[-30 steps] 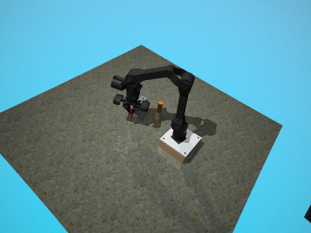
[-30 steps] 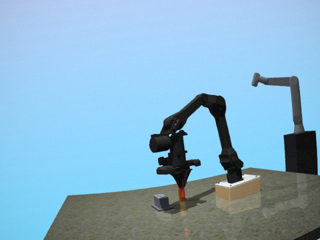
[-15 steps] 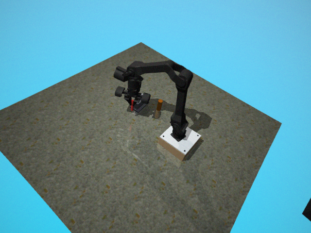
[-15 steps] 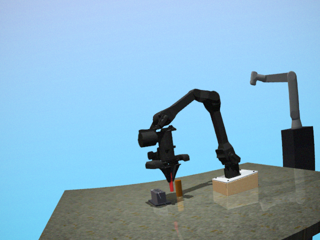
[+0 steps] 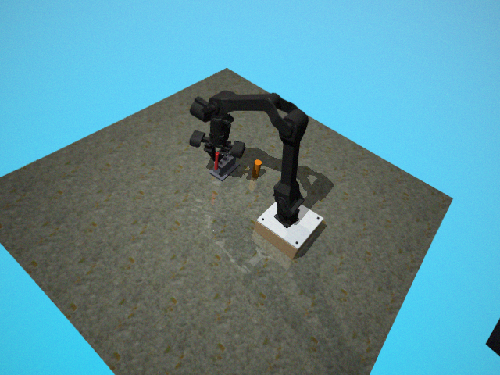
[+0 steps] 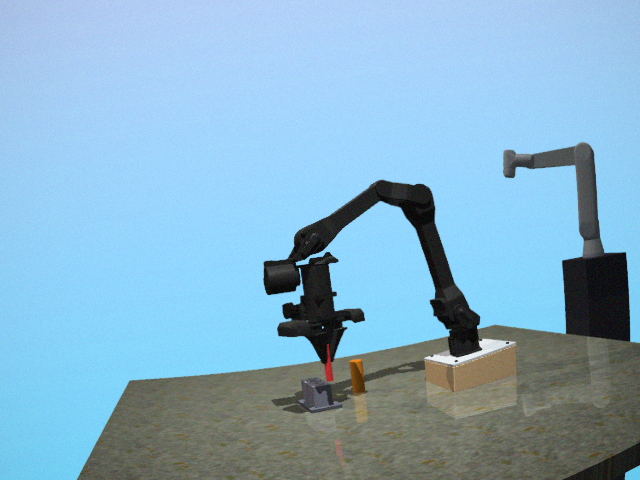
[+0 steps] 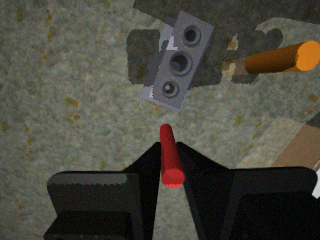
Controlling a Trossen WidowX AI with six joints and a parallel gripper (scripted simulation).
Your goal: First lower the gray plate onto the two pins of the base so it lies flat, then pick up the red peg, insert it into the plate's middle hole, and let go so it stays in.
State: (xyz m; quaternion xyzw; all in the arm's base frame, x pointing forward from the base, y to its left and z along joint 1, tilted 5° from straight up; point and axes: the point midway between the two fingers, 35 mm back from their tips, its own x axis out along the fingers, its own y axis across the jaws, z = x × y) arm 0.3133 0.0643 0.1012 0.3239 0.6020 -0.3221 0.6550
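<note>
My gripper tip is now 3 cm short of the gray plate, 7 cm to the left of it and 7 cm above it. Also, from my gripper tip: orange cylinder 7 cm behind, 15 cm to the right, 7 cm below; then red peg right at my gripper tip; then gray base 3 cm ahead, 7 cm to the right, 10 cm below.
</note>
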